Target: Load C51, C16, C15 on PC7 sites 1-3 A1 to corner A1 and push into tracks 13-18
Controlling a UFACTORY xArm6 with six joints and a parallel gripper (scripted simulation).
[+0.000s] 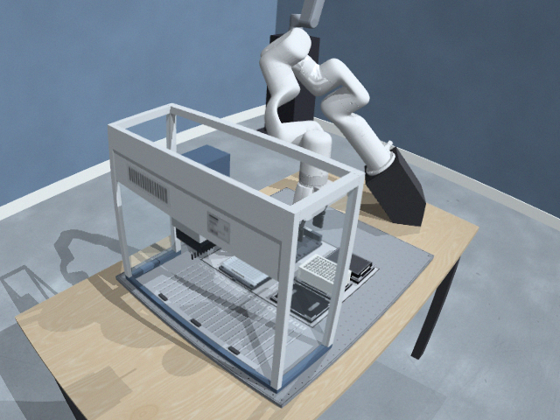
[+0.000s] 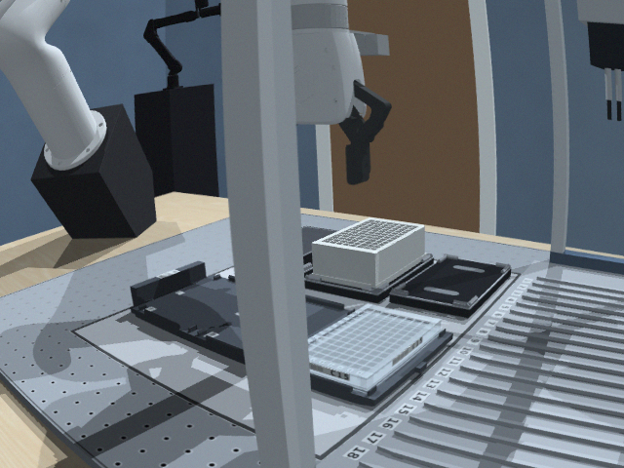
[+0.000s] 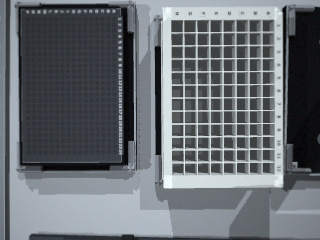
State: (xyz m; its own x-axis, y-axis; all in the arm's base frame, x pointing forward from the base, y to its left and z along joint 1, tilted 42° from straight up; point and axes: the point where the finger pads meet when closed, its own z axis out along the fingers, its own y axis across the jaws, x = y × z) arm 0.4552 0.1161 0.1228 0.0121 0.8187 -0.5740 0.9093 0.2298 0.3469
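My gripper is now 10 cm past the black 384-well plate C16, 9 cm to the right of it and 12 cm above it. Also, from my hand: black carrier PC7: 1 cm ahead, 11 cm to the right, 12 cm below; white frame post: 21 cm ahead, 33 cm to the right, 11 cm above.
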